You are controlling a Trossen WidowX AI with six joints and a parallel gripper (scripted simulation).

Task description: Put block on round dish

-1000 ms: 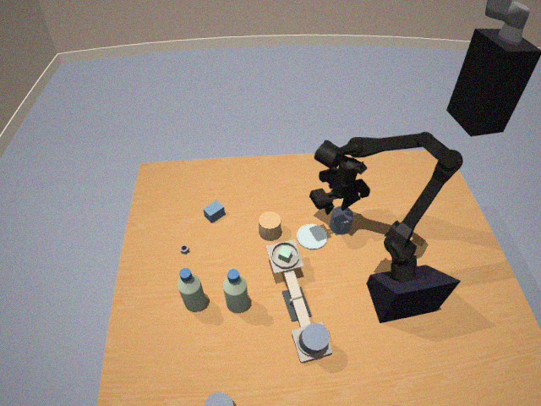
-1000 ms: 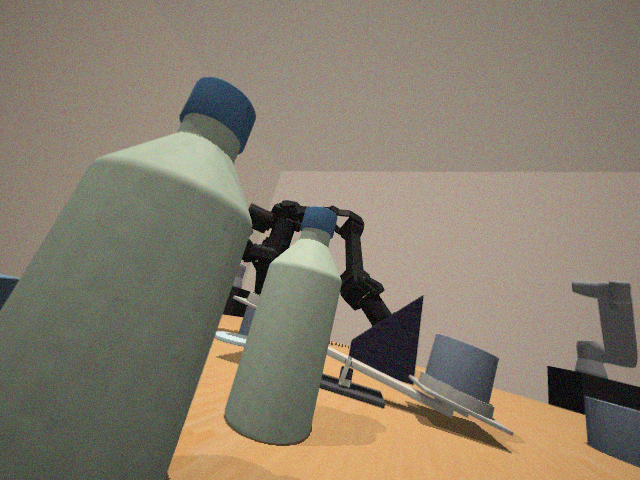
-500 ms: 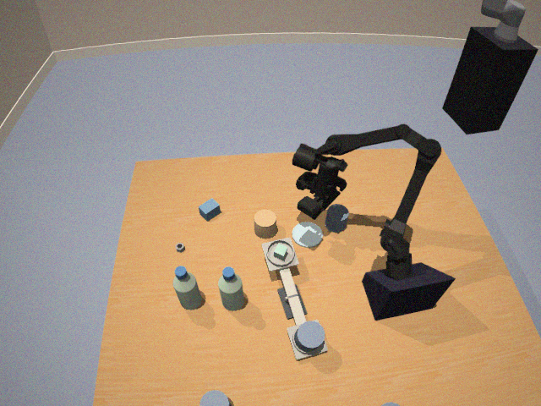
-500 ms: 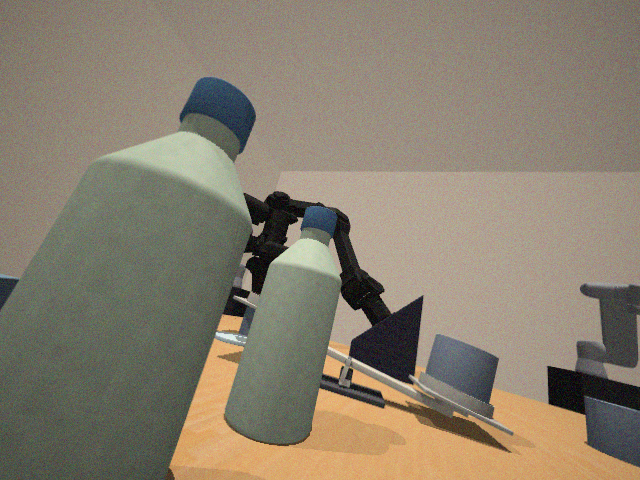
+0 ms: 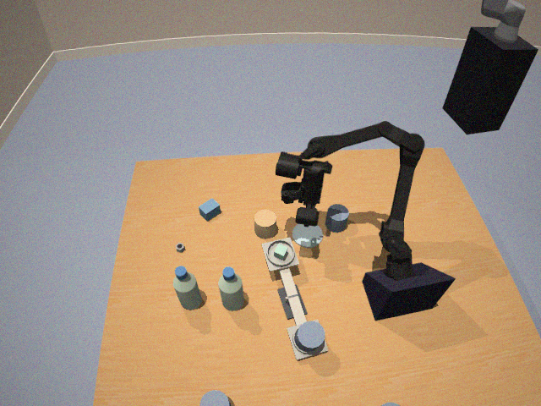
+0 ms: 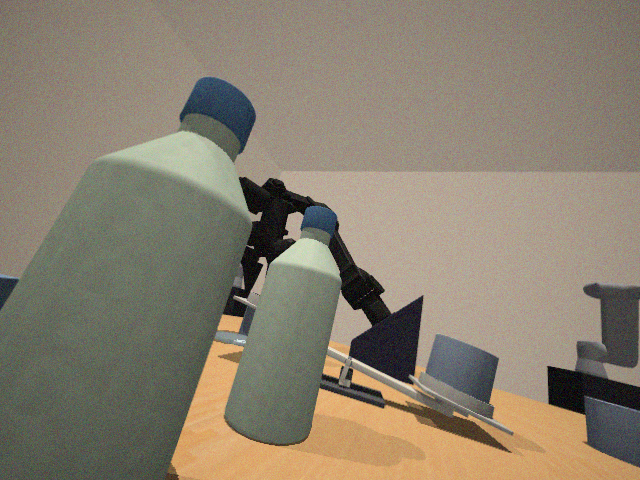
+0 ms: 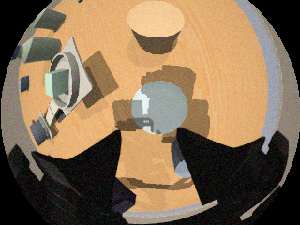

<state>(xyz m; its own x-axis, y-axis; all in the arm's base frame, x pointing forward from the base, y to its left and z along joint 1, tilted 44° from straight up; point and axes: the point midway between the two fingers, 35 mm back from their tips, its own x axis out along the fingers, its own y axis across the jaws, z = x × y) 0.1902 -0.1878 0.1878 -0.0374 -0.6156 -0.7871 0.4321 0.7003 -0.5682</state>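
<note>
The pale green block is 11 cm ahead of my gripper tip, 9 cm to the left of it and 1 cm below it. The rest, counted from my gripper tip: blue block 28 cm ahead, 18 cm to the right, 8 cm below; tan cylinder 10 cm ahead, 8 cm to the right, 6 cm below; pale blue round dish 9 cm below, 1 cm to the right, 1 cm behind.
</note>
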